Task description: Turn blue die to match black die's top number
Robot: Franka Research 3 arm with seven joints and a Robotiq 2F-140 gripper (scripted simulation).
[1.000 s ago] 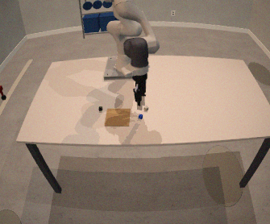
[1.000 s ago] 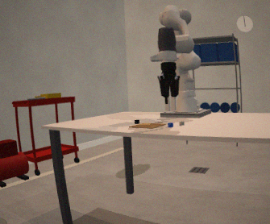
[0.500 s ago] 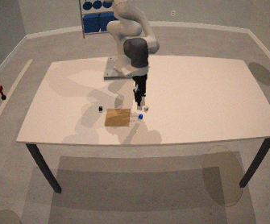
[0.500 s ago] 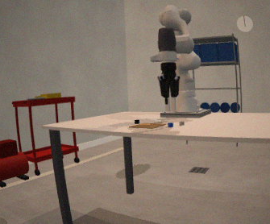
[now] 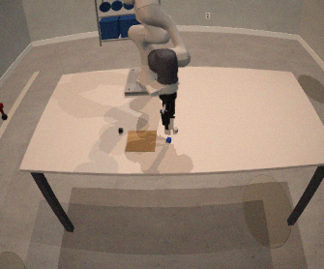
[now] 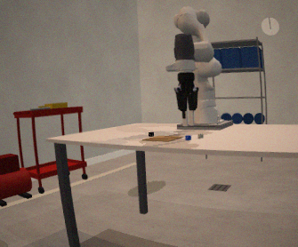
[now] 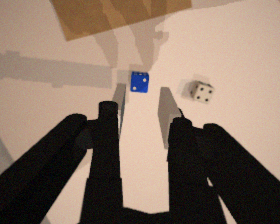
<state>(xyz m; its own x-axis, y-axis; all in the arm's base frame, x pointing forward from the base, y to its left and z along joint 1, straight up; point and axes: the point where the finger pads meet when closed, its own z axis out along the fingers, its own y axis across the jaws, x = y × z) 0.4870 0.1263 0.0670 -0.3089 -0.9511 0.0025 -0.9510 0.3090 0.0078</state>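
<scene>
The blue die lies 90 mm below my hand. Also, from my hand: white die: 90 mm below, 70 mm behind, 30 mm to the left; then tan mat: 140 mm to the right, 90 mm below; then black die: 250 mm to the right, 90 mm below, 60 mm behind.
</scene>
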